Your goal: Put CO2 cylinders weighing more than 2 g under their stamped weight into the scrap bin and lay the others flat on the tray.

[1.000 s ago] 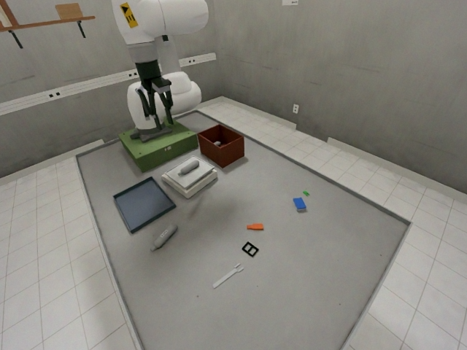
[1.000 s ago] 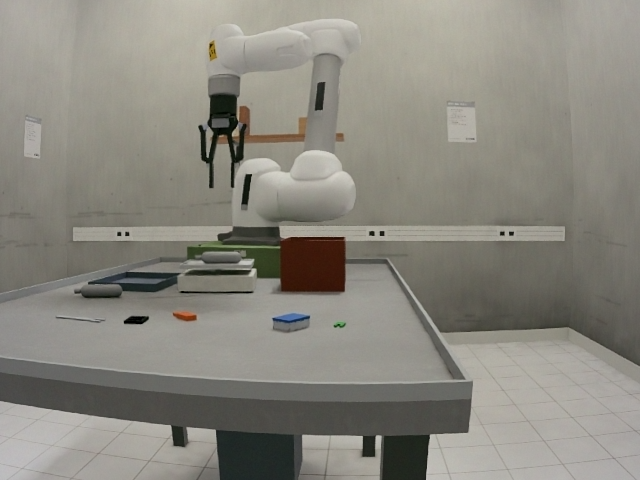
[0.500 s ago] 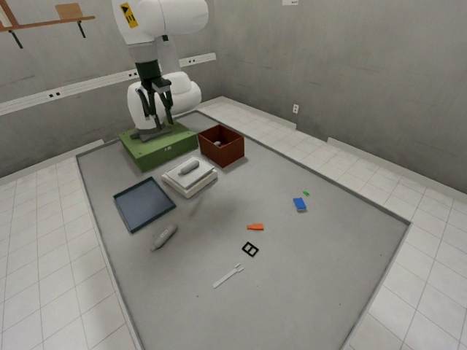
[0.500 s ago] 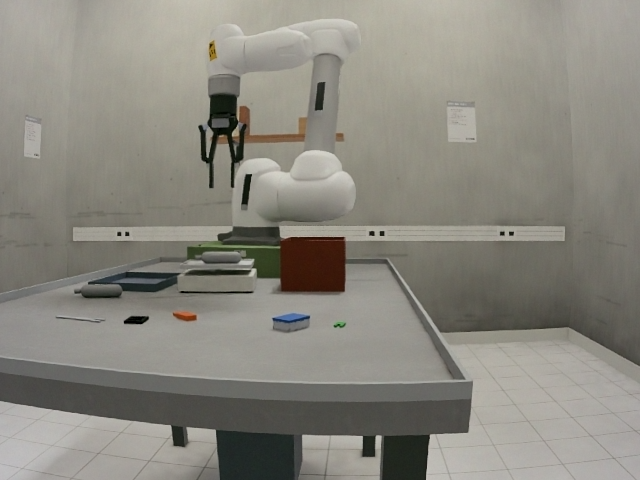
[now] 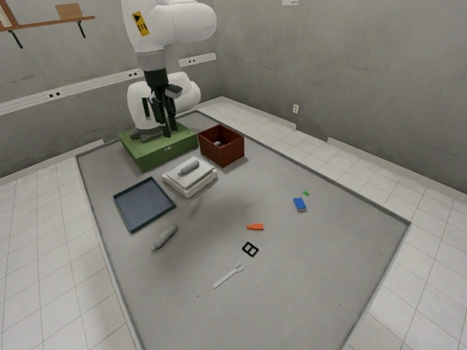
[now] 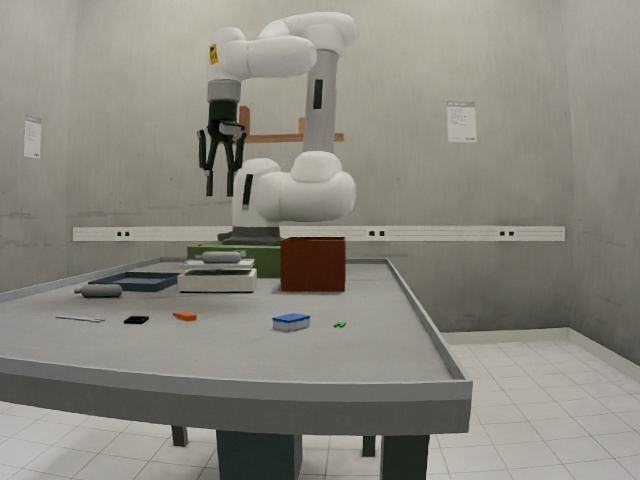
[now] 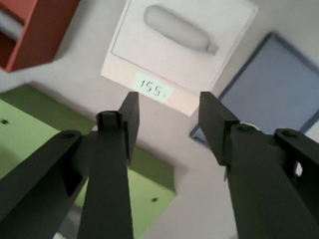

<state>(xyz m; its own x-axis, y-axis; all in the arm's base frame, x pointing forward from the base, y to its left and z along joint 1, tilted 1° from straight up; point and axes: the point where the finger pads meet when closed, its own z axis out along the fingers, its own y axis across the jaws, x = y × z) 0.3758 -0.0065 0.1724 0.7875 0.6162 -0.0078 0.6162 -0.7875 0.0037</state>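
Now: hand 21 cm above the scale plate, 6 cm short of it and 1 cm to the right of it. Round my hand: grey CO2 cylinder (25 cm below, 21 cm to the left, 10 cm behind); white scale (22 cm below, 5 cm ahead, 1 cm to the left); red-brown scrap bin (24 cm to the left, 23 cm below, 2 cm behind).
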